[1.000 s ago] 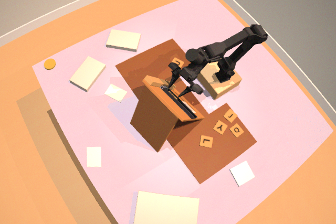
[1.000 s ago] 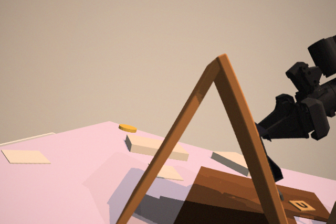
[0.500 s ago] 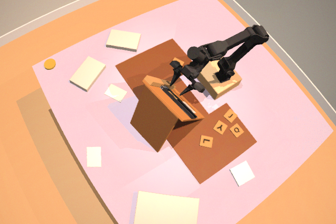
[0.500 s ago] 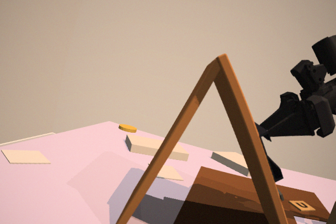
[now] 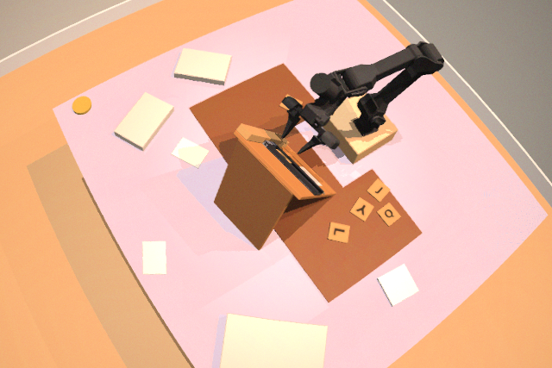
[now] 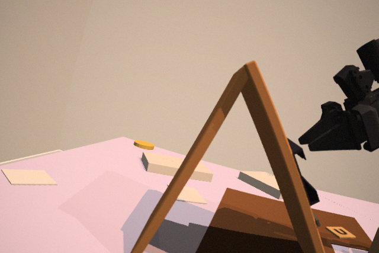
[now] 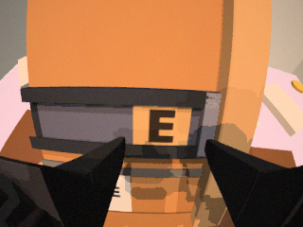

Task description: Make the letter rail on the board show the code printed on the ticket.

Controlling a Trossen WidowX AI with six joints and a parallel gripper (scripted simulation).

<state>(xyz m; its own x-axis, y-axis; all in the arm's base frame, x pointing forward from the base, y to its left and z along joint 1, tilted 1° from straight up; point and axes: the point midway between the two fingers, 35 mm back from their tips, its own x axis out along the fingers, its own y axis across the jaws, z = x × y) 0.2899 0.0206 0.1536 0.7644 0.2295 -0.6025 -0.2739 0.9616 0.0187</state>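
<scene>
Now: gripper tip 30 mm short of the letter tile, 20 mm above it and 10 mm to the right of it. Round my gripper tip: y tile 200 mm to the left, 190 mm below, 180 mm behind; brown mat 200 mm below, 110 mm behind, 10 mm to the right; white ticket 100 mm below, 60 mm to the left, 40 mm behind.
</scene>
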